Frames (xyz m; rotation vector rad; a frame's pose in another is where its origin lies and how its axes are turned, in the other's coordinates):
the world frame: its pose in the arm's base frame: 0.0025 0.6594 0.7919 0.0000 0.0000 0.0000
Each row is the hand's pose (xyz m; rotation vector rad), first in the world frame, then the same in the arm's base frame.
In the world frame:
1: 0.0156 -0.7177 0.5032 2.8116 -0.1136 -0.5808
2: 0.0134 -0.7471 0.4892 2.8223 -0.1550 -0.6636
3: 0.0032 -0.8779 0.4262 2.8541 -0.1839 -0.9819
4: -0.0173 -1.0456 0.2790 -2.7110 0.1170 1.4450
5: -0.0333 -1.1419 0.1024 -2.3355 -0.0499 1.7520
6: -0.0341 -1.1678 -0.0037 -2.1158 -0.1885 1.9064
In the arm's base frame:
1: 0.0181 -0.0583 1.2951 2.8116 -0.1136 -0.5808
2: 0.0159 -0.0877 1.2811 2.8223 -0.1550 -0.6636
3: 0.0057 -0.2185 1.2181 2.8541 -0.1839 -0.9819
4: -0.0148 -0.3862 1.0709 -2.7110 0.1170 1.4450
5: -0.0308 -0.4825 0.8943 -2.3355 -0.0499 1.7520
6: -0.0316 -0.5084 0.7882 -2.1158 -0.1885 1.9064

